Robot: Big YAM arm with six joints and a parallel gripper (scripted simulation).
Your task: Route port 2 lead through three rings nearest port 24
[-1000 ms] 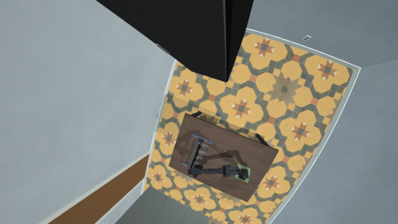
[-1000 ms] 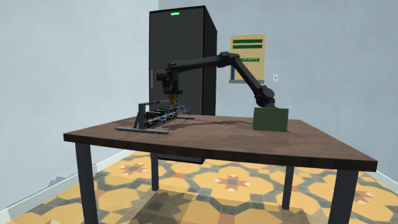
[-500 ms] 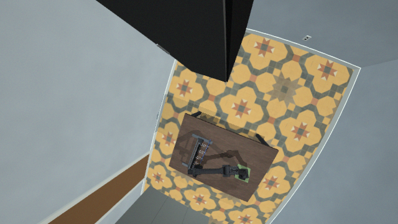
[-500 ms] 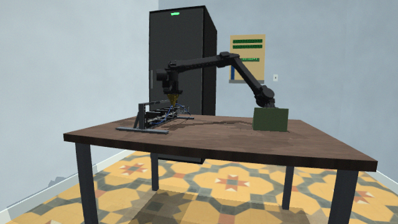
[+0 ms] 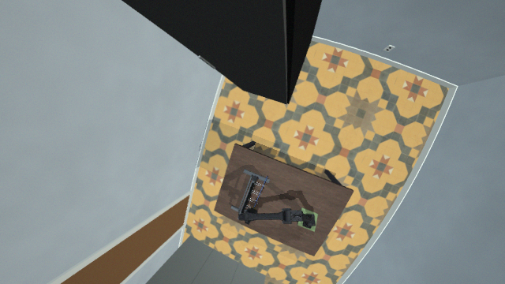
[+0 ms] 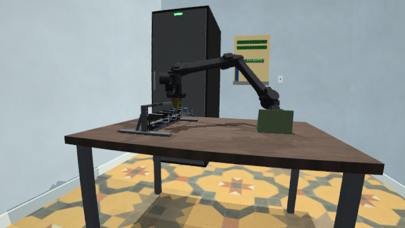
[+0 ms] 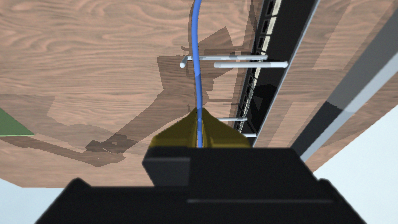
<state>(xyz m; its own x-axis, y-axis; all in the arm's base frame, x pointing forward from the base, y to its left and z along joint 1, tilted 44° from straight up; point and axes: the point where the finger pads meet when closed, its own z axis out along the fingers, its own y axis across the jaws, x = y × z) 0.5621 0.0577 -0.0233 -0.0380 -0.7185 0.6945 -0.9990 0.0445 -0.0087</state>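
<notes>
Now: hand 10 cm short of the rack, 5 cm to the left of it and 4 cm above it.
</notes>
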